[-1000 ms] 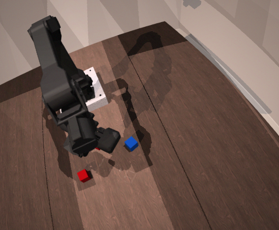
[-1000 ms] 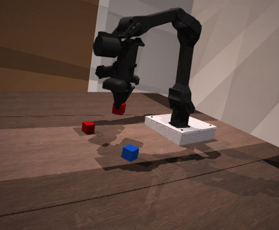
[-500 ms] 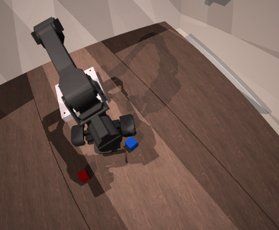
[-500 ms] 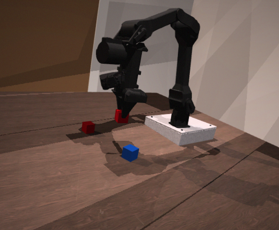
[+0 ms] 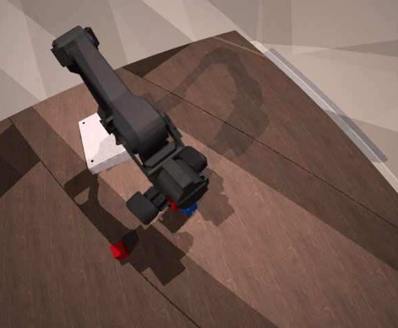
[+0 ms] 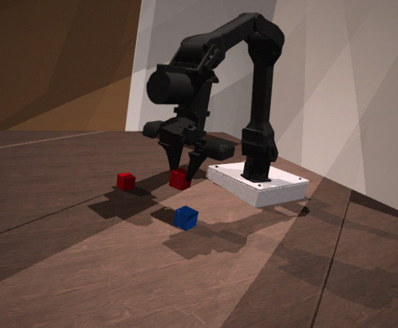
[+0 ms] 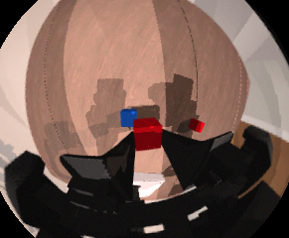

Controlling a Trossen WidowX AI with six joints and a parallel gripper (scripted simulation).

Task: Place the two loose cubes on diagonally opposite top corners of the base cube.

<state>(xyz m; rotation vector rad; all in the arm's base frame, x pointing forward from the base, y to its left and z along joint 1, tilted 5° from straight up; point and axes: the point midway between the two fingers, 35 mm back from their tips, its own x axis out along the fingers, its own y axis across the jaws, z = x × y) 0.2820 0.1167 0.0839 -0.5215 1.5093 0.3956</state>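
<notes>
My gripper tip is now 1 cm past the blue base cube, 2 cm to the right of it and 8 cm above it. Round my gripper tip: red cube: right at my gripper tip.
</notes>
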